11 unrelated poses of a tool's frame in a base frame.
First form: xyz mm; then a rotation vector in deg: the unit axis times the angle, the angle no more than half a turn.
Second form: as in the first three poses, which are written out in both.
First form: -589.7, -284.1, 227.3, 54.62, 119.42, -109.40
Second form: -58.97, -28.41, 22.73, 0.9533, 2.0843, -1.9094
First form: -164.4, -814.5, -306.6, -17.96, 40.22, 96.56
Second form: -16.44, -81.45, -30.66, -0.3135, 0.7020, 1.6853
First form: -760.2, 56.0, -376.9, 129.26, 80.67, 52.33
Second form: -76.02, 5.60, -37.69, 2.2560, 1.4080, 0.9133
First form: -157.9, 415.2, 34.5, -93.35, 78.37, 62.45
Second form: -15.79, 41.52, 3.45, -1.6293, 1.3678, 1.0900
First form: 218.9, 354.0, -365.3, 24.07, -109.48, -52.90
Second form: 21.89, 35.40, -36.53, 0.4201, -1.9108, -0.9233
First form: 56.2, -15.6, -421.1, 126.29, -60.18, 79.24
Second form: 5.62, -1.56, -42.11, 2.2042, -1.0503, 1.3830
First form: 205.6, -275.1, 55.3, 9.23, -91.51, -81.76
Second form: 20.56, -27.51, 5.53, 0.1611, -1.5972, -1.4270
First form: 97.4, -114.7, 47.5, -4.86, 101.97, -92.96
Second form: 9.74, -11.47, 4.75, -0.0848, 1.7797, -1.6225
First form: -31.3, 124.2, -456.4, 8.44, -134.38, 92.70
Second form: -3.13, 12.42, -45.64, 0.1473, -2.3454, 1.6179
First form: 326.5, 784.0, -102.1, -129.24, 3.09, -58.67
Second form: 32.65, 78.40, -10.21, -2.2557, 0.0539, -1.0240
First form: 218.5, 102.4, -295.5, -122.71, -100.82, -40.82
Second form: 21.85, 10.24, -29.55, -2.1417, -1.7596, -0.7124
